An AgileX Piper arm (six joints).
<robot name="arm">
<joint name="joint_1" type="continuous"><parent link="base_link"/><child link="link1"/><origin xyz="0.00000 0.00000 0.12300" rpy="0.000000 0.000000 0.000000"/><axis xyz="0 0 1"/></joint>
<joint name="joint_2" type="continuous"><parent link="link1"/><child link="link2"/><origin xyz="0.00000 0.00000 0.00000" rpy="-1.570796 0.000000 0.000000"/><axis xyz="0 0 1"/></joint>
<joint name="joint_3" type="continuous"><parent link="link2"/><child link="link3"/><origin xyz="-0.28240 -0.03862 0.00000" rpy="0.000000 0.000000 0.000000"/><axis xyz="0 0 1"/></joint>
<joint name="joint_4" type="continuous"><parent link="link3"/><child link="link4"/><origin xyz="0.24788 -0.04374 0.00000" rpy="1.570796 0.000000 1.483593"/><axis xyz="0 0 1"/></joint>
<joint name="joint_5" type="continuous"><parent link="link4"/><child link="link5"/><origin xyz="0.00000 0.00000 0.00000" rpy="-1.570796 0.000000 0.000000"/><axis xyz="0 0 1"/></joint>
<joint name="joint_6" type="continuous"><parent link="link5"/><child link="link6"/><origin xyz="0.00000 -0.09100 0.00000" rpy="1.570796 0.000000 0.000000"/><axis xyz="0 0 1"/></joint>
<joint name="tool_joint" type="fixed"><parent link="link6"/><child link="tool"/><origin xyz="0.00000 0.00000 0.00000" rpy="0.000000 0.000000 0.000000"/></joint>
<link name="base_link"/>
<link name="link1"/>
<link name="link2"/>
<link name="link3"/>
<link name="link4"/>
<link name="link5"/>
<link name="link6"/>
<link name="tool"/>
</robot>
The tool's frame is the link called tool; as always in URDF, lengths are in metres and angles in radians. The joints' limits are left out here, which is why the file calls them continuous.
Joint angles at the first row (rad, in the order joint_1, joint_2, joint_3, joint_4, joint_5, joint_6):
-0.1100 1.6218 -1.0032 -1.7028 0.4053 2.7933
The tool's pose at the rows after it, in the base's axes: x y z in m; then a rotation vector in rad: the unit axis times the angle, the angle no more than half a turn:
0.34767 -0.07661 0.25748 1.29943 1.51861 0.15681
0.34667 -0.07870 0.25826 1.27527 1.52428 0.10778
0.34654 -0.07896 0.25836 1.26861 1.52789 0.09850
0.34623 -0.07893 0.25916 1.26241 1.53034 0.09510
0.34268 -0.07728 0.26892 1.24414 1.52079 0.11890
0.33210 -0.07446 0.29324 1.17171 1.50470 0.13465
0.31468 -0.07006 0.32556 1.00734 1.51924 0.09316
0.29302 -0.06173 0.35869 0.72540 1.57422 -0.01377
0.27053 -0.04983 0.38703 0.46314 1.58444 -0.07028
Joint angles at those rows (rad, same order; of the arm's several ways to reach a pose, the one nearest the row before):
-0.1100 1.6218 -1.0032 -1.7027 0.4348 2.7549
-0.1100 1.6218 -1.0032 -1.7028 0.4616 2.7165
-0.1100 1.6218 -1.0032 -1.7028 0.4650 2.7069
-0.1100 1.6195 -1.0032 -1.7028 0.4650 2.6998
-0.1100 1.5902 -1.0031 -1.7010 0.4495 2.6902
-0.1100 1.5179 -1.0032 -1.7009 0.4294 2.6327
-0.1100 1.4177 -1.0031 -1.7009 0.3996 2.4708
-0.1100 1.3064 -1.0032 -1.7009 0.3295 2.1862
-0.1099 1.2020 -1.0032 -1.7049 0.2219 1.9643

